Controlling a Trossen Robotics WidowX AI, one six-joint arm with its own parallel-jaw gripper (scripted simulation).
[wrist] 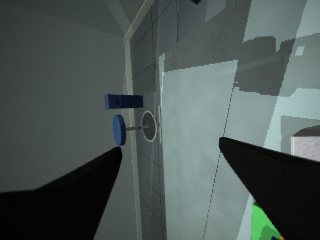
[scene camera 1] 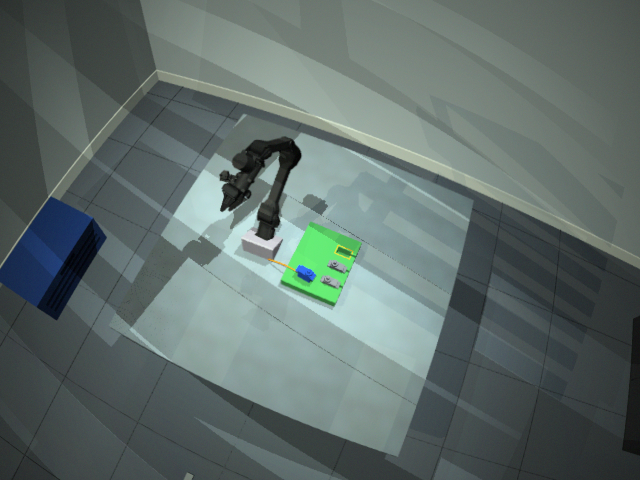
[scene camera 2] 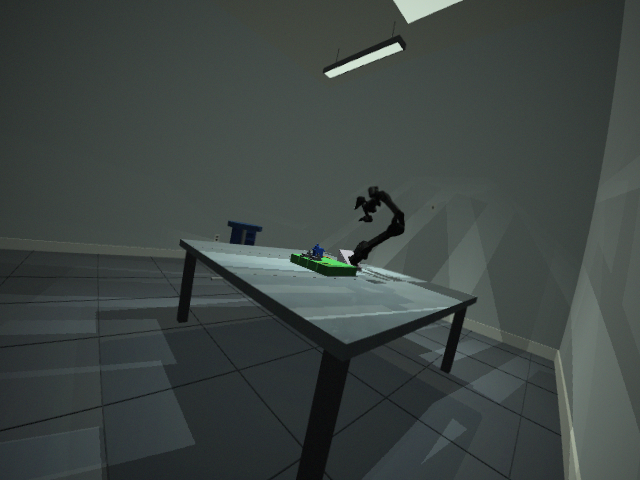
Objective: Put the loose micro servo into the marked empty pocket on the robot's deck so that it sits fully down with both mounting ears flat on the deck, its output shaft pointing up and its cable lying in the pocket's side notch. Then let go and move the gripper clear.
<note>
My gripper (scene camera 1: 225, 211) is open, holding nothing. Further things: a green deck (scene camera 1: 318, 244).
My gripper is seen too in the wrist view (wrist: 170, 146).
</note>
